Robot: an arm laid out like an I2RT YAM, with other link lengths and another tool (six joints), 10 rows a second.
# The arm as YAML. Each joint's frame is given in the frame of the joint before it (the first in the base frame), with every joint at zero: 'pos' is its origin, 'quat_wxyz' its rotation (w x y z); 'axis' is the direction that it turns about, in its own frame. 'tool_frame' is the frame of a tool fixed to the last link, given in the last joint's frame.
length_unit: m
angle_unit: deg
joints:
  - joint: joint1
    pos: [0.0, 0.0, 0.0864]
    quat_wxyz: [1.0, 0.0, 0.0, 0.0]
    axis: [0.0, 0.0, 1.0]
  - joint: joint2
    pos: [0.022, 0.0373, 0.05]
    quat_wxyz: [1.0, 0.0, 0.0, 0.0]
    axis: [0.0, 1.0, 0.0]
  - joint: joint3
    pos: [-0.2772, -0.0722, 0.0]
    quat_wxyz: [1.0, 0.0, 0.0, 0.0]
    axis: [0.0, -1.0, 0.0]
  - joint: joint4
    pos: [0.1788, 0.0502, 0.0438]
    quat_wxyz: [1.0, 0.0, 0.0, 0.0]
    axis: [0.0, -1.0, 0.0]
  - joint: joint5
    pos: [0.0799, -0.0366, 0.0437]
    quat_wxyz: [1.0, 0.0, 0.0, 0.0]
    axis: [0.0, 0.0, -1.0]
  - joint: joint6
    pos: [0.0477, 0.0, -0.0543]
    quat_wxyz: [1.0, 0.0, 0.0, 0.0]
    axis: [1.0, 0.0, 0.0]
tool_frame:
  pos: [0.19, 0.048, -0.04]
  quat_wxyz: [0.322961, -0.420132, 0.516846, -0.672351]
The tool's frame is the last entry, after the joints.
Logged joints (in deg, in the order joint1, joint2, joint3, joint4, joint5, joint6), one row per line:
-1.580, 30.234, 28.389, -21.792, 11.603, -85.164
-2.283, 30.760, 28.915, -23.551, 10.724, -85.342
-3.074, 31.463, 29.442, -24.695, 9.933, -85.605
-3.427, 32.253, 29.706, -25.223, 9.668, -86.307
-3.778, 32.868, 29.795, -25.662, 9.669, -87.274
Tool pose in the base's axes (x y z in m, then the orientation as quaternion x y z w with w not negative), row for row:
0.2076, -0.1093, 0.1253, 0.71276, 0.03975, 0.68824, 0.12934
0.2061, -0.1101, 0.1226, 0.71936, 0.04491, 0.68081, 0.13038
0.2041, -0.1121, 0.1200, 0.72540, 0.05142, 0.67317, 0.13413
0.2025, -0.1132, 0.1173, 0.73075, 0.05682, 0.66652, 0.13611
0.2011, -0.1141, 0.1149, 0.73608, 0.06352, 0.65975, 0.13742
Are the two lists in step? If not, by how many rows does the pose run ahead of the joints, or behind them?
The pose runs 2 rows ahead of the joints: the pose in row i belongs to the joints in row i + 2.
